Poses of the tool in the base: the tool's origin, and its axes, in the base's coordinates. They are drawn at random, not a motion.
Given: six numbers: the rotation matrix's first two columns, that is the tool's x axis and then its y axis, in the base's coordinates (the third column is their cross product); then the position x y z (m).
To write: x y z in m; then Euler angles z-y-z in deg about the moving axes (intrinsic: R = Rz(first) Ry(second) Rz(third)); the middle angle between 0 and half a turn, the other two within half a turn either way. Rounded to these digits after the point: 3 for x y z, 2 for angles.
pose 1, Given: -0.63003 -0.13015 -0.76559 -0.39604 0.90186 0.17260 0.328 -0.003 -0.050
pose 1, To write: 0.328 -0.003 -0.050 31.66 128.30 12.70
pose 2, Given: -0.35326 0.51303 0.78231 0.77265 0.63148 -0.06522 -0.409 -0.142 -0.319
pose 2, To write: -0.409 -0.142 -0.319 132.22 128.28 -175.23
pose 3, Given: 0.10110 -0.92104 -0.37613 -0.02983 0.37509 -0.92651 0.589 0.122 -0.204
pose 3, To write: 0.589 0.122 -0.204 6.02 89.40 -67.90
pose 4, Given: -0.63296 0.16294 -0.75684 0.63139 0.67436 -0.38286 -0.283 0.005 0.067
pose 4, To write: -0.283 0.005 0.067 -58.12 121.99 -26.83
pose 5, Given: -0.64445 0.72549 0.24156 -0.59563 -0.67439 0.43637 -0.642 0.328 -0.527
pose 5, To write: -0.642 0.328 -0.527 15.98 29.92 118.97
